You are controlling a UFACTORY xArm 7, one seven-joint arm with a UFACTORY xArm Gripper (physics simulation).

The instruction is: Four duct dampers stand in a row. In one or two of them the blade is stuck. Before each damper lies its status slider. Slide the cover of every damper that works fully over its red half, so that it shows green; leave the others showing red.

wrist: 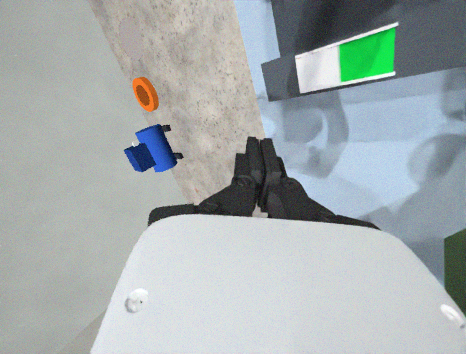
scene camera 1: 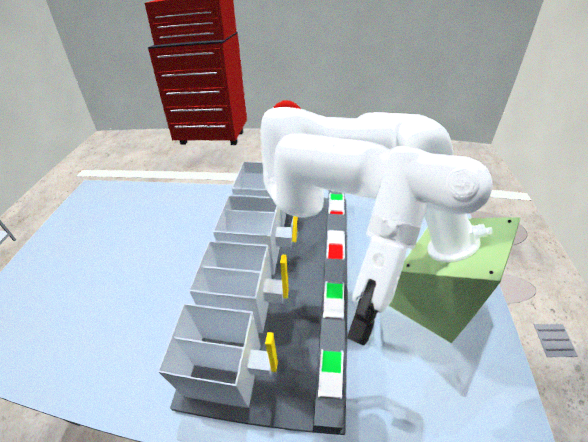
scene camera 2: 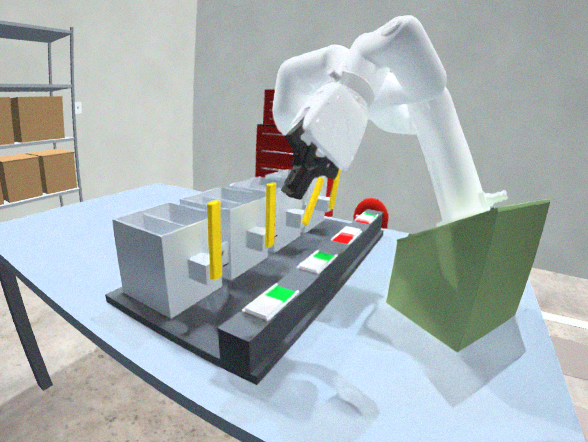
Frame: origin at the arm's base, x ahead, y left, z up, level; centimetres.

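Seen in the pictures: gripper, fingertip midpoint: [wrist: 255, 155] [scene camera 1: 356, 340] [scene camera 2: 290, 195]; arm's base, origin of the base link: [scene camera 1: 453, 246] [scene camera 2: 466, 221].
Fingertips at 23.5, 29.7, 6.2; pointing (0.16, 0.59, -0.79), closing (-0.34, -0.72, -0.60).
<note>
Pixels of each thing's top centre, then the offset from my fingertips to it, as dx, dy, dz. "spot": a spot on its surface instead.
- nearest damper, surface spot: [scene camera 2: 142, 265] [scene camera 1: 210, 391] spot: +25.8, +8.5, -15.8
- upright yellow lever, middle of its top: [scene camera 2: 213, 202] [scene camera 1: 269, 338] +14.7, +0.2, -3.7
- third lever, surface spot: [scene camera 2: 313, 201] spot: +16.7, -39.6, -11.9
- nearest slider's cover, middle of its top: [wrist: 316, 70] [scene camera 2: 264, 304] [scene camera 1: 330, 384] +2.7, +1.9, -17.7
- second slider's cover, middle of its top: [scene camera 2: 313, 262] [scene camera 1: 334, 307] +3.8, -16.5, -17.7
- farthest slider's cover, middle of its top: [scene camera 2: 365, 217] [scene camera 1: 336, 204] +6.2, -54.4, -17.7
Four grey dampers stand in a row; the nearest damper [scene camera 1: 205, 392] [scene camera 2: 142, 265] has an upright yellow lever [scene camera 1: 271, 352] [scene camera 2: 214, 240]. In scene camera 2 the third lever [scene camera 2: 313, 201] leans. The nearest slider's cover [scene camera 1: 330, 385] [scene camera 2: 263, 305] [wrist: 320, 69] lies beside its green half, with no red visible. The second slider's cover [scene camera 1: 333, 307] [scene camera 2: 315, 263] also leaves green showing, without red. The third slider shows its red half [scene camera 1: 335, 251] [scene camera 2: 344, 238]. The farthest slider's cover [scene camera 1: 336, 205] leaves green and a strip of red. My gripper [scene camera 1: 359, 341] [scene camera 2: 292, 194] [wrist: 255, 155] is shut and empty, above and beside the slider rail.
The dark slider rail [scene camera 1: 331, 335] [scene camera 2: 235, 340] runs along the dampers' base plate. The arm stands on a green pedestal [scene camera 1: 435, 300] [scene camera 2: 450, 290]. A red tool cabinet [scene camera 1: 200, 90] stands behind the table. A blue machine [wrist: 156, 148] and an orange ring [wrist: 154, 100] show beyond the table.
</note>
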